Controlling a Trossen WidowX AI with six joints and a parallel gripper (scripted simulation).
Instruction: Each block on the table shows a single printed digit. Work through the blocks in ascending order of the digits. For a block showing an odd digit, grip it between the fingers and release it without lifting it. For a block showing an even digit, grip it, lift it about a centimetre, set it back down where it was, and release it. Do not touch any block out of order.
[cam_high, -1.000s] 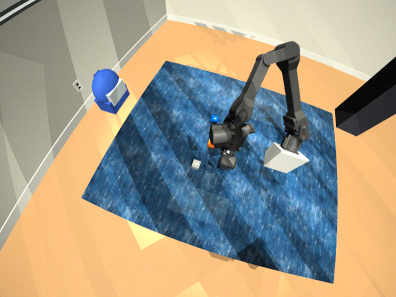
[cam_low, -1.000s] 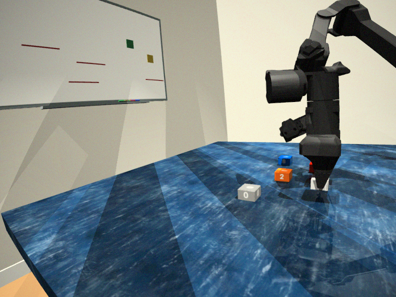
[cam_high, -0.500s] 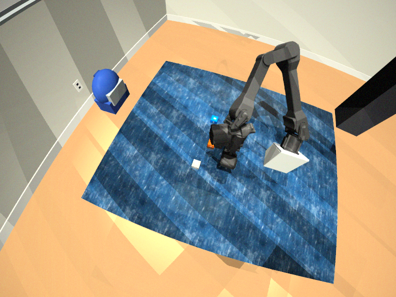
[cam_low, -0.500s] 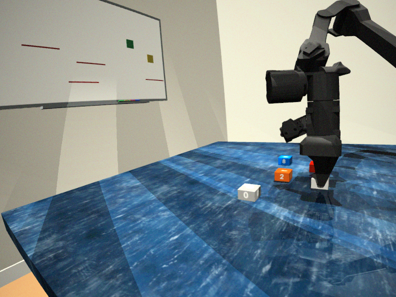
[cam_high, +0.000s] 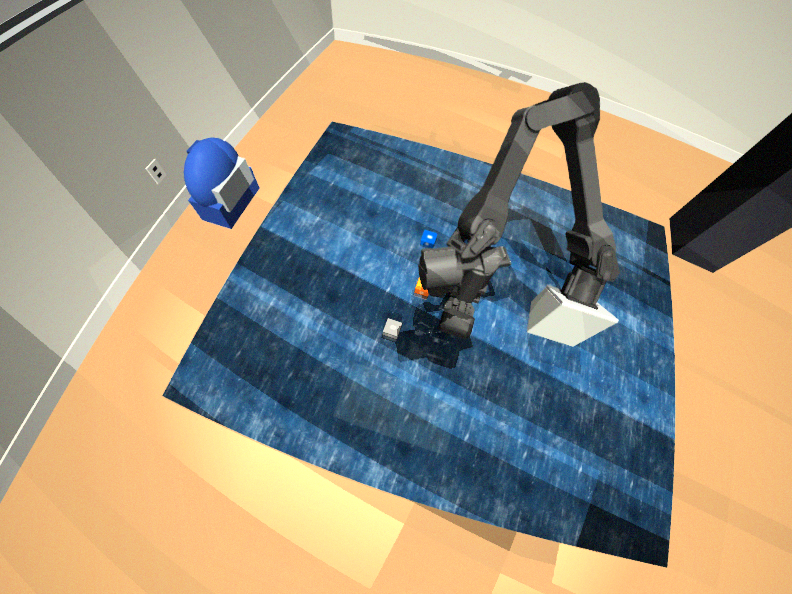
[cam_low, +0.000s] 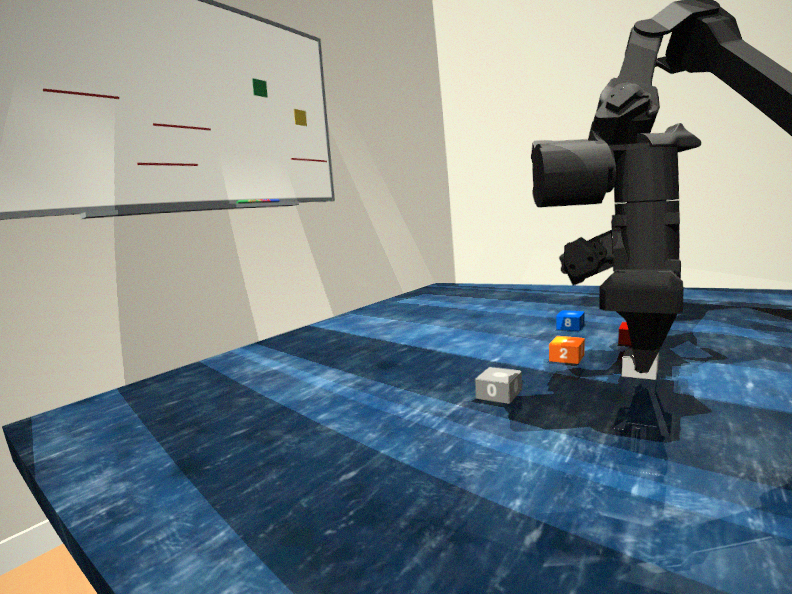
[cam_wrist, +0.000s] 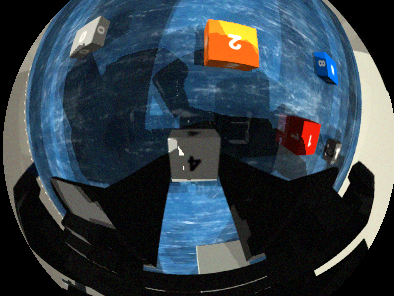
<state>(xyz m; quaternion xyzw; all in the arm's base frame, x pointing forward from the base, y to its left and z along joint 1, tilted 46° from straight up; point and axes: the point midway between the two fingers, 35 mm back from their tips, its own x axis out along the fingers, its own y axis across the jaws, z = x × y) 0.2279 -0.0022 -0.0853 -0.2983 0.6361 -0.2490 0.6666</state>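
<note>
The white block lies right at my gripper tip. The rest, counted from my gripper tip: red block: 20 mm ahead, 100 mm to the right; grey block marked 0: 110 mm ahead, 100 mm to the left; orange block: 80 mm ahead, 20 mm to the right.
</note>
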